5 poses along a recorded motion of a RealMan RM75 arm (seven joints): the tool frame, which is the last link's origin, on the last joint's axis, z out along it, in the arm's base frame.
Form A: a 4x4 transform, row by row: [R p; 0 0 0 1], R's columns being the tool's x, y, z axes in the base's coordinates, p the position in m. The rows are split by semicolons.
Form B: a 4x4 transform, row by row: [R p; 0 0 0 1], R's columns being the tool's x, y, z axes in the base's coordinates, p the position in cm. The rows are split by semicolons. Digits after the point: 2 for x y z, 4 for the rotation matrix.
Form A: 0.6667 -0.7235 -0.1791 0.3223; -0.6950 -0.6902 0.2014 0.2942; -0.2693 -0.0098 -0.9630 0.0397; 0 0 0 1
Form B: 0.6667 -0.7235 -0.1791 32.23; -0.6950 -0.6902 0.2014 29.42; -0.2693 -0.0098 -0.9630 3.97; 0 0 0 1
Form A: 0.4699 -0.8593 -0.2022 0.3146; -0.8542 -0.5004 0.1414 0.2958; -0.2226 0.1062 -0.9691 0.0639; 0 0 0 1
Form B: 0.4699 -0.8593 -0.2022 31.46; -0.8542 -0.5004 0.1414 29.58; -0.2226 0.1062 -0.9691 6.39; 0 0 0 1
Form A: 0.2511 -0.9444 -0.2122 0.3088; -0.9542 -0.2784 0.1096 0.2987; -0.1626 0.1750 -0.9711 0.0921; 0 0 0 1
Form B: 0.2511 -0.9444 -0.2122 30.88; -0.9542 -0.2784 0.1096 29.87; -0.1626 0.1750 -0.9711 9.21; 0 0 0 1
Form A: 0.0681 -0.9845 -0.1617 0.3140; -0.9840 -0.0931 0.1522 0.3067; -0.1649 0.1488 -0.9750 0.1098; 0 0 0 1
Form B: 0.0681 -0.9845 -0.1617 31.40; -0.9840 -0.0931 0.1522 30.67; -0.1649 0.1488 -0.9750 10.98; 0 0 0 1
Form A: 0.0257 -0.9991 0.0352 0.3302; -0.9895 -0.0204 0.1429 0.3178; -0.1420 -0.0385 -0.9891 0.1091; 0 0 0 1
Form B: 0.0257 -0.9991 0.0352 33.02; -0.9895 -0.0204 0.1429 31.78; -0.1420 -0.0385 -0.9891 10.91; 0 0 0 1
